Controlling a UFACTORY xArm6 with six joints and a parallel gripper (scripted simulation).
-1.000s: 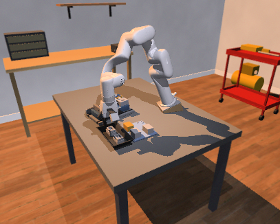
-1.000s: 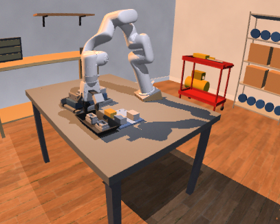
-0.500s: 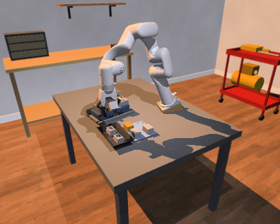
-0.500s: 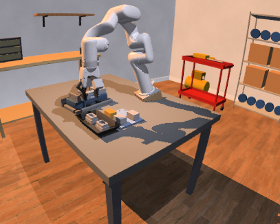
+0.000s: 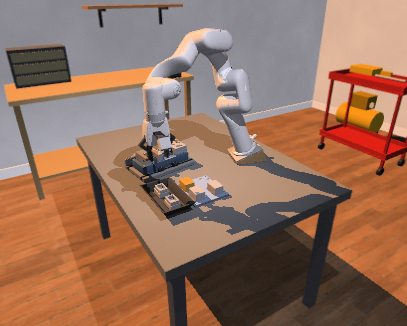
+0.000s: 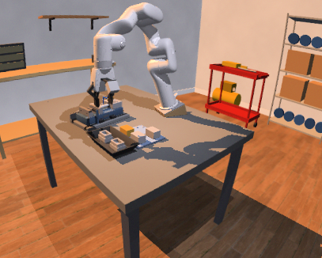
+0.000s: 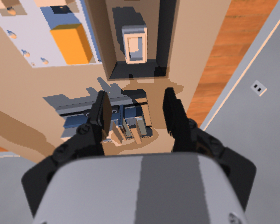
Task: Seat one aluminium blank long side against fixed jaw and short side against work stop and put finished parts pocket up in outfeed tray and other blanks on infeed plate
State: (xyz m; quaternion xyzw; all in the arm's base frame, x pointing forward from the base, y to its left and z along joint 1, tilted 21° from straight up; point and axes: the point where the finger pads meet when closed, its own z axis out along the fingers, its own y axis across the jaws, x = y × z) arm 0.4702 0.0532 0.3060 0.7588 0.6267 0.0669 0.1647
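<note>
Now: hand 18 cm past the aluminium blank, 17 cm above it and 14 cm to the right of it. Round my hand: brass blank: 17 cm below, 12 cm behind, 3 cm to the left; then infeed plate: 19 cm below, 15 cm behind, 9 cm to the left; then work stop rod: 18 cm to the right, 11 cm below, 9 cm behind.
</note>
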